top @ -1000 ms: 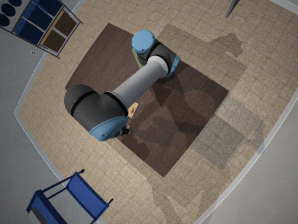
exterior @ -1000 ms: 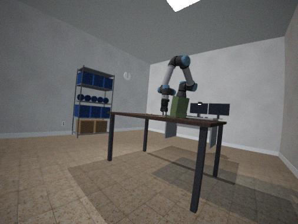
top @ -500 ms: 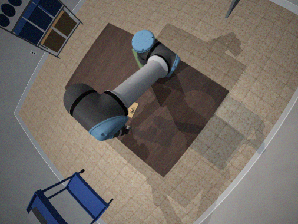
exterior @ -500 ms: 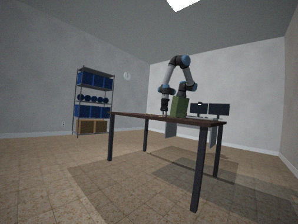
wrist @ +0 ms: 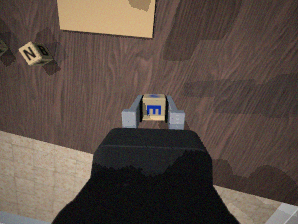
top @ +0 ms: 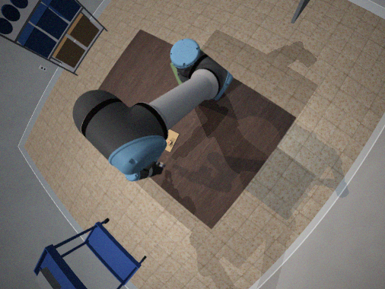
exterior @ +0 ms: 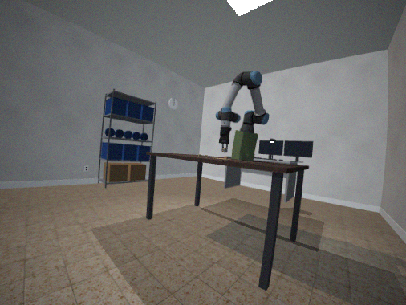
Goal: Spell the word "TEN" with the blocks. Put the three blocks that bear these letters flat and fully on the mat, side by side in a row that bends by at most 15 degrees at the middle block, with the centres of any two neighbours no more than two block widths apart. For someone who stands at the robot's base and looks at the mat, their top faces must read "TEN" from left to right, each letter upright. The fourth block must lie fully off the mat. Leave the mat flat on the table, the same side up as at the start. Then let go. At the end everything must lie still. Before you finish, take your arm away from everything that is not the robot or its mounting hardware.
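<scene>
Now: the tan mat 15 cm behind my hand, 9 cm to the right of it and 8 cm below it. Also, from my hand: N block: 19 cm to the right, 7 cm below, 4 cm behind.
</scene>
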